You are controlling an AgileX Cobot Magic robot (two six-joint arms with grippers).
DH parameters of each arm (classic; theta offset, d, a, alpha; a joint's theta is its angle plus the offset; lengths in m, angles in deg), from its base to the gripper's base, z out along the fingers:
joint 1: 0 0.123 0 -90
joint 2: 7.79 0 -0.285 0
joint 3: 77.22 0 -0.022 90
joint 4: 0 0.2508 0 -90
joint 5: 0 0 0.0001 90
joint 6: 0 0.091 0 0
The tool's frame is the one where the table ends.
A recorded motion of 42 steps. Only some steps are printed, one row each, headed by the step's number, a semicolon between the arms.
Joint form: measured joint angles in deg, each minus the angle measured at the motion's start. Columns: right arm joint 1, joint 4, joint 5, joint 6, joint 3, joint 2; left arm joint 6, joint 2, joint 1, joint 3, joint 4, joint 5.
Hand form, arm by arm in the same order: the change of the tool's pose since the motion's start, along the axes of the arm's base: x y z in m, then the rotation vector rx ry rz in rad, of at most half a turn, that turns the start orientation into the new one. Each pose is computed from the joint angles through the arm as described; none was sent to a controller.
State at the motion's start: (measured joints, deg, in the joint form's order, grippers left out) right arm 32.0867 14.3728 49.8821 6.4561 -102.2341 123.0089; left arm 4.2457 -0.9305 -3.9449 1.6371 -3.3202 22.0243
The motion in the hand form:
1: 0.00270 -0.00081 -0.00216 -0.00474 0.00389 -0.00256; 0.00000 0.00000 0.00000 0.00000 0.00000 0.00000
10: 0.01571 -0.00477 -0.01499 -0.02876 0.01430 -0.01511; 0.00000 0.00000 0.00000 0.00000 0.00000 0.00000
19: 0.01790 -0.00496 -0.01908 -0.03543 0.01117 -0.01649; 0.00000 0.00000 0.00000 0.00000 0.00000 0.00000
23: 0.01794 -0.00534 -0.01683 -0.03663 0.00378 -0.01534; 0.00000 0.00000 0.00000 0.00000 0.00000 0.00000
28: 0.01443 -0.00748 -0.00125 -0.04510 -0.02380 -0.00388; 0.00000 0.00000 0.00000 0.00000 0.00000 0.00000
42: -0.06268 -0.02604 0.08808 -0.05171 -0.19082 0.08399; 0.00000 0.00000 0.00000 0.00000 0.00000 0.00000
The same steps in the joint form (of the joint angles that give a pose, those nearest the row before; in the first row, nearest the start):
1: -0.25 -0.16 0.36 0.03 -0.62 0.61; 0.00 0.00 0.00 0.00 0.00 0.00
10: -1.34 -1.16 1.20 0.13 -3.24 3.60; 0.00 0.00 0.00 0.00 0.00 0.00
19: -1.42 -1.58 0.82 0.16 -3.44 4.22; 0.00 0.00 0.00 0.00 0.00 0.00
23: -1.42 -1.87 0.78 0.16 -3.49 3.98; 0.00 0.00 0.00 0.00 0.00 0.00
28: -1.26 -3.19 1.67 0.16 -3.49 2.02; 0.00 0.00 0.00 0.00 0.00 0.00
42: 3.07 -8.80 0.65 0.16 10.80 -18.94; 0.00 0.00 0.00 0.00 0.00 0.00

